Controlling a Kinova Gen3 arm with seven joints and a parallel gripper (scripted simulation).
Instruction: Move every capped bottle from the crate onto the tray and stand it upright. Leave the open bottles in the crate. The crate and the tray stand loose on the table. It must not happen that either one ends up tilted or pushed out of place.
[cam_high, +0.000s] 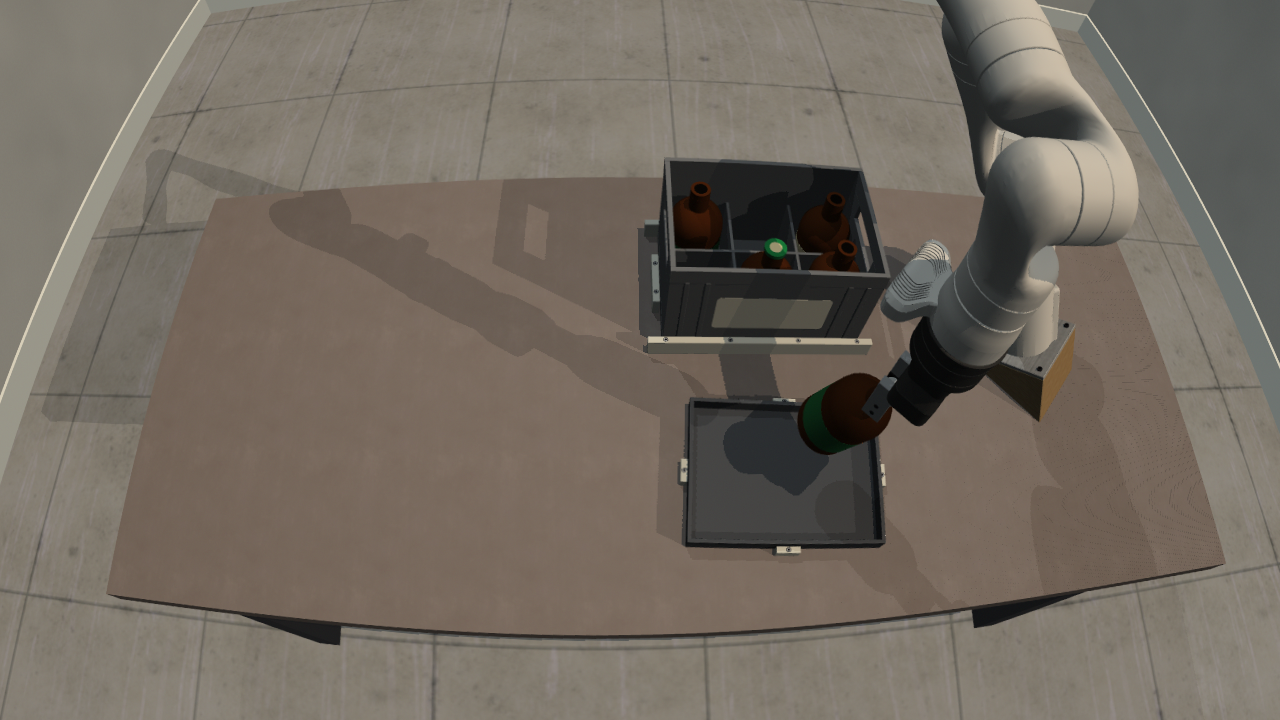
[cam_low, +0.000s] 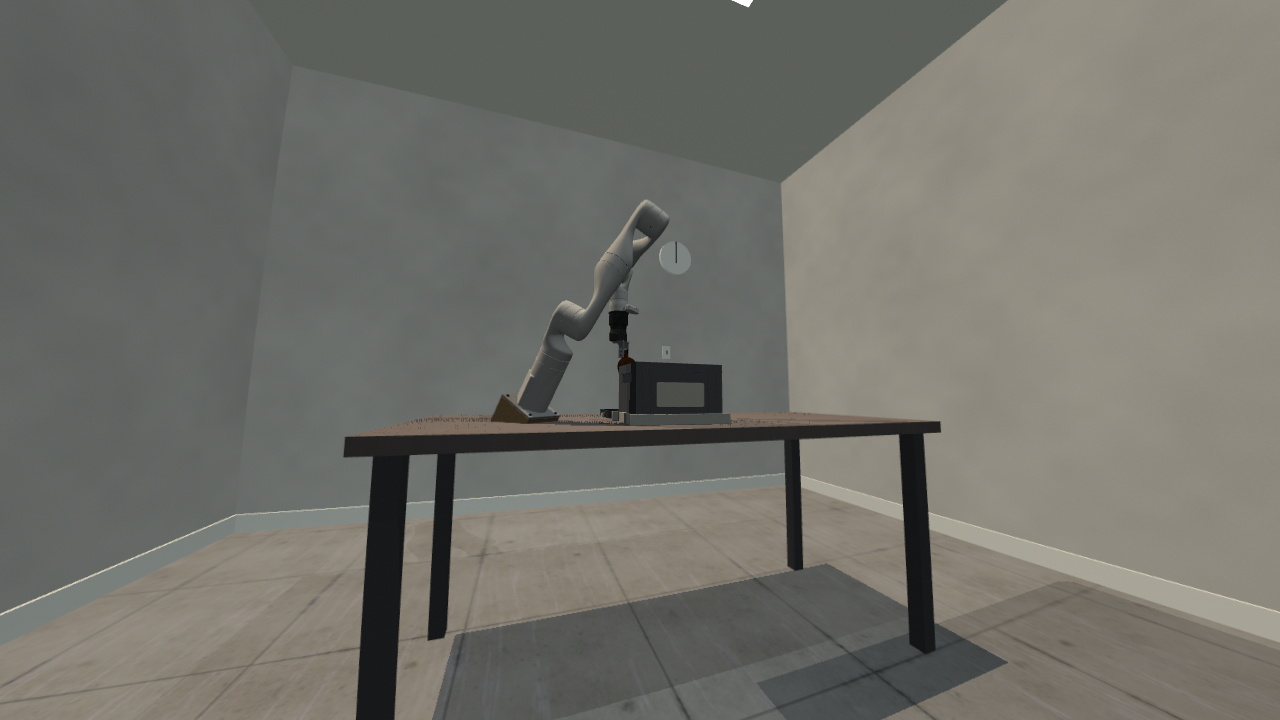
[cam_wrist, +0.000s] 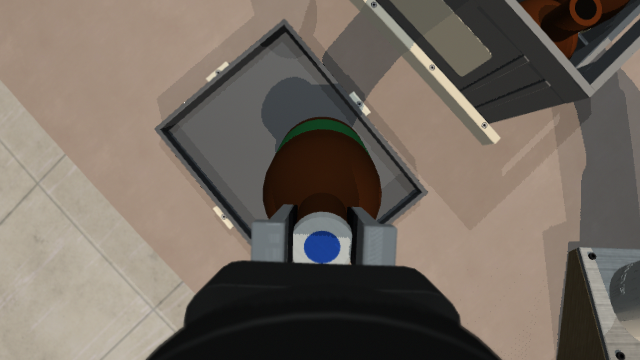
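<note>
Now: hand 23 cm above the dark tray, 5 cm short of it and 1 cm to the left of it. The rest, counted from my hand: crate: 29 cm to the right, 16 cm below, 1 cm ahead.
</note>
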